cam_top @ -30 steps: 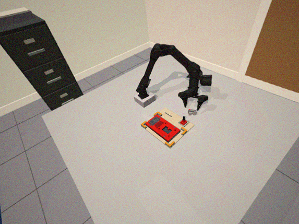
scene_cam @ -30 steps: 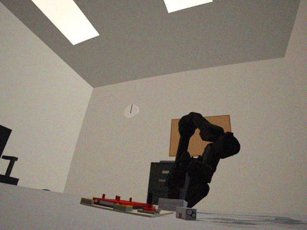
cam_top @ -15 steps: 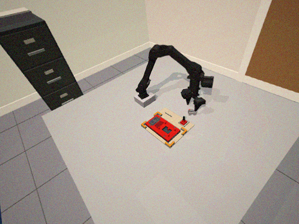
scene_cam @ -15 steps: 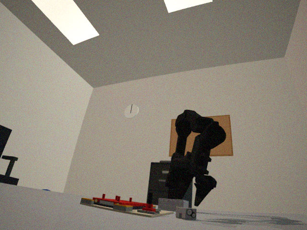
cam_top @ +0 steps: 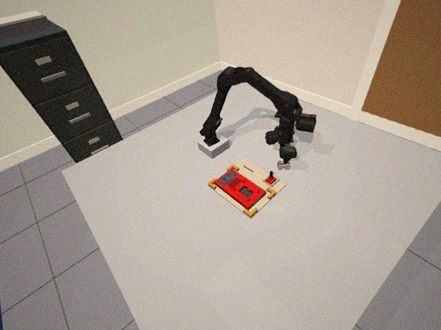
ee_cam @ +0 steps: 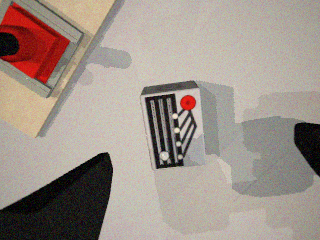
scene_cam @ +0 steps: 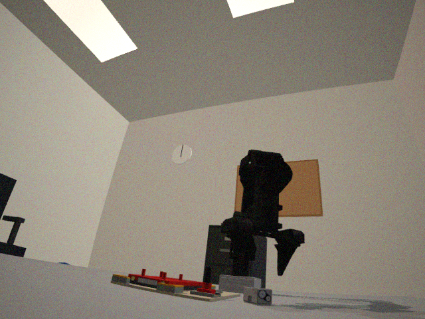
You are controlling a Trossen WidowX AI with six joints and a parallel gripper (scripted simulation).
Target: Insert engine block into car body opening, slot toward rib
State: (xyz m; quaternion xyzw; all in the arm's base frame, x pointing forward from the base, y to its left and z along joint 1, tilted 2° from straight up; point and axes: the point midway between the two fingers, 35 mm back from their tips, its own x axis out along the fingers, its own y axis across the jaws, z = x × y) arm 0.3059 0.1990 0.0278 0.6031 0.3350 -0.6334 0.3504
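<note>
My gripper tip is now 5 cm above the grey engine block, 2 cm short of it and 1 cm to the left of it.
</note>
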